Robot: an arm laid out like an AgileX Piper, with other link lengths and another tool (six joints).
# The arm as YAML. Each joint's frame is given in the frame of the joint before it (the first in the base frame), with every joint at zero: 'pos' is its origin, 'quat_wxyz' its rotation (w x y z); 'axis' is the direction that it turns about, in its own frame. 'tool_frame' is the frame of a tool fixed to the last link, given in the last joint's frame.
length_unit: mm
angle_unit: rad
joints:
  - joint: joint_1
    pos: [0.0, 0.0, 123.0]
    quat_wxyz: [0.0, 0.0, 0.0, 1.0]
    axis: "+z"
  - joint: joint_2
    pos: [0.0, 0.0, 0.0]
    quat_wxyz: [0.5, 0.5, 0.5, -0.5]
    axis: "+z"
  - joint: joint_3
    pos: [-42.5, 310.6, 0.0]
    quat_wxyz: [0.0, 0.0, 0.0, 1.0]
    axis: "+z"
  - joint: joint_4
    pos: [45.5, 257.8, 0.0]
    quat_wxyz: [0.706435, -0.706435, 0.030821, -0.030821]
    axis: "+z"
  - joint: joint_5
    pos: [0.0, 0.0, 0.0]
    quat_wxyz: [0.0, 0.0, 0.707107, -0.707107]
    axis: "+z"
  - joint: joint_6
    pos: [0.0, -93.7, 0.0]
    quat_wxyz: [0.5, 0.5, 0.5, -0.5]
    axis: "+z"
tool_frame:
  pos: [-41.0, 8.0, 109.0]
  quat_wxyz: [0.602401, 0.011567, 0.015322, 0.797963]
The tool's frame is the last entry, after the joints.
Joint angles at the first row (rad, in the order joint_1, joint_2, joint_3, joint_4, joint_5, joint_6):
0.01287 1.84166 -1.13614 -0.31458 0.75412 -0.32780
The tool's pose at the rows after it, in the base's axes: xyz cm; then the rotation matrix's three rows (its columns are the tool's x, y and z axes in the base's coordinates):
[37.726 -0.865 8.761], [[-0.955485 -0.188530 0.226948], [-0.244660 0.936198 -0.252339], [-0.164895 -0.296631 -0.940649]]
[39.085 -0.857 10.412], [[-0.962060 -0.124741 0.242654], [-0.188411 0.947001 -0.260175], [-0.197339 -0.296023 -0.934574]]
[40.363 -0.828 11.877], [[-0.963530 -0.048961 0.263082], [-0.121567 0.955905 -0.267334], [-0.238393 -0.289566 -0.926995]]
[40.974 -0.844 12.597], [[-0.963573 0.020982 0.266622], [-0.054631 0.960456 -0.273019], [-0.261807 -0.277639 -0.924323]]
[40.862 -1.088 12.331], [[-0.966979 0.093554 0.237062], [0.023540 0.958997 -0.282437], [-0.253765 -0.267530 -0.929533]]
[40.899 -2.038 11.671], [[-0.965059 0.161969 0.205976], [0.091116 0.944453 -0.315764], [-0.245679 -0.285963 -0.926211]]
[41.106 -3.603 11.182], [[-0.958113 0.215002 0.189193], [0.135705 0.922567 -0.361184], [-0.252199 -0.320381 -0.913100]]
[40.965 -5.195 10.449], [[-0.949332 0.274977 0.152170], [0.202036 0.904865 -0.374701], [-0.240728 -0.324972 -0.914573]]
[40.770 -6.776 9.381], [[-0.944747 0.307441 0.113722], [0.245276 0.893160 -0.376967], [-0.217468 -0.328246 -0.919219]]
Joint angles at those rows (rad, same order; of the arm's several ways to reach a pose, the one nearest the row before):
0.01286 1.84250 -1.20217 -0.30503 0.81728 -0.30576
0.01288 1.84357 -1.27059 -0.30252 0.86458 -0.25937
0.01287 1.84358 -1.32639 -0.30425 0.89527 -0.19613
0.01149 1.84358 -1.35292 -0.30641 0.91464 -0.13171
0.00621 1.85070 -1.35470 -0.31153 0.93656 -0.05847
-0.00289 1.86816 -1.35465 -0.34946 0.95078 0.02326
-0.01957 1.88357 -1.35466 -0.40558 0.95280 0.09014
-0.05487 1.90261 -1.35570 -0.41485 0.96036 0.12902
-0.09428 1.93069 -1.35923 -0.41301 0.96118 0.13348

